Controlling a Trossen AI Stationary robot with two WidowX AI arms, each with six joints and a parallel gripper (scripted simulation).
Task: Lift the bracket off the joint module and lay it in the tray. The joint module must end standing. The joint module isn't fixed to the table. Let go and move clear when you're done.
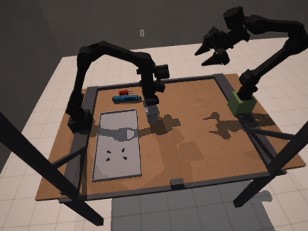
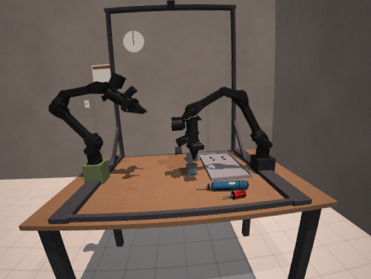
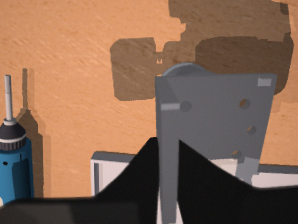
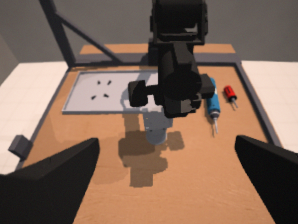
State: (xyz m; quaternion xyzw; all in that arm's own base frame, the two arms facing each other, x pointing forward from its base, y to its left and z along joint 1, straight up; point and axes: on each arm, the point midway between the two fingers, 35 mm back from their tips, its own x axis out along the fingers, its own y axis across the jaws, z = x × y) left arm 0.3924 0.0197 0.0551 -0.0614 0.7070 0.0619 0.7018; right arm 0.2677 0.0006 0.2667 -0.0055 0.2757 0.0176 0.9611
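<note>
Now: the grey tray 15 cm behind my left hand, 19 cm to the left of it and 13 cm below it. The rest, counted from my left hand: grey bracket (3 cm behind, 1 cm to the right, 3 cm below); grey joint module (3 cm behind, 1 cm to the right, 11 cm below); red screwdriver (23 cm ahead, 15 cm to the left, 12 cm below).
</note>
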